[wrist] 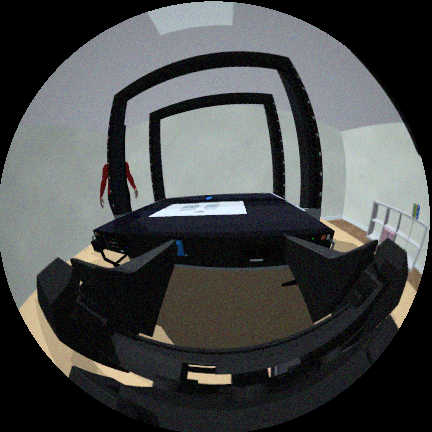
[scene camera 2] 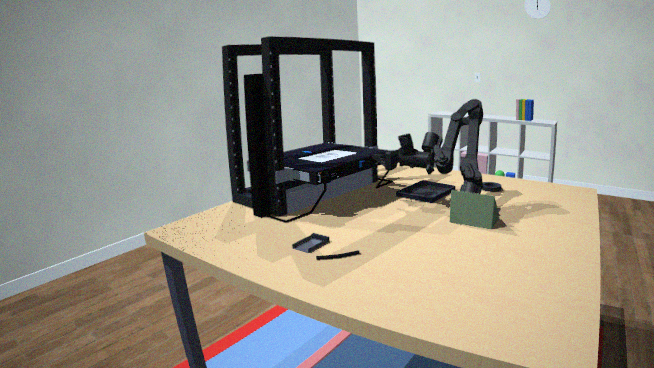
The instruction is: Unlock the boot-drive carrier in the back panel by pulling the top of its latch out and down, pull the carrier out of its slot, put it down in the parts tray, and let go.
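Places are measured from the arm's base along level axes (x back, y left, z down), in metres.
Pixels of known places: gripper, fingertip midpoint: [wrist: 229, 242] [scene camera 2: 378, 154]; arm's base, origin of the base link: [scene camera 2: 468, 200].
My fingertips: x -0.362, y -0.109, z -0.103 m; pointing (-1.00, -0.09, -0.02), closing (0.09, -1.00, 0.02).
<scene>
For each thing: its top centre in the pictures, then the offset to it from my fingertips. "spot": a spot on its surface instead.
- rack with its back panel, surface spot: [wrist: 225, 250] spot: dy -0.001, dx -0.033, dz +0.028 m
- small blue latch, middle of its top: [wrist: 174, 241] [scene camera 2: 361, 161] dy +0.058, dx -0.042, dz +0.016 m
- black parts tray, middle of its top: [scene camera 2: 427, 188] dy -0.139, dx +0.149, dz +0.149 m
- small grey tray, middle of its top: [scene camera 2: 310, 239] dy +0.468, dx -0.010, dz +0.153 m
- black strip, middle of its top: [scene camera 2: 337, 253] dy +0.506, dx +0.094, dz +0.158 m
The dark server chassis [scene camera 2: 300, 162] [wrist: 210, 226] sits in the rack with its back panel [wrist: 225, 250] facing my gripper. A small blue latch [scene camera 2: 361, 163] [wrist: 180, 248] shows on that panel, right beside the tip of my left-hand finger in the wrist view. The carrier body is too dark to make out, and I cannot tell whether finger and latch touch. My gripper [scene camera 2: 378, 155] [wrist: 229, 242] is open and empty, level with the panel, with its fingers on either side of the panel's middle stretch. The black parts tray [scene camera 2: 413, 197] lies on the table below the arm.
The black rack frame [scene camera 2: 270, 125] [wrist: 310, 150] stands around the chassis. A cable [scene camera 2: 320, 202] hangs from the panel to the table. A green wedge block [scene camera 2: 472, 210] stands near the arm's base. A small grey tray [scene camera 2: 311, 242] and a black strip [scene camera 2: 338, 255] lie nearer the front.
</scene>
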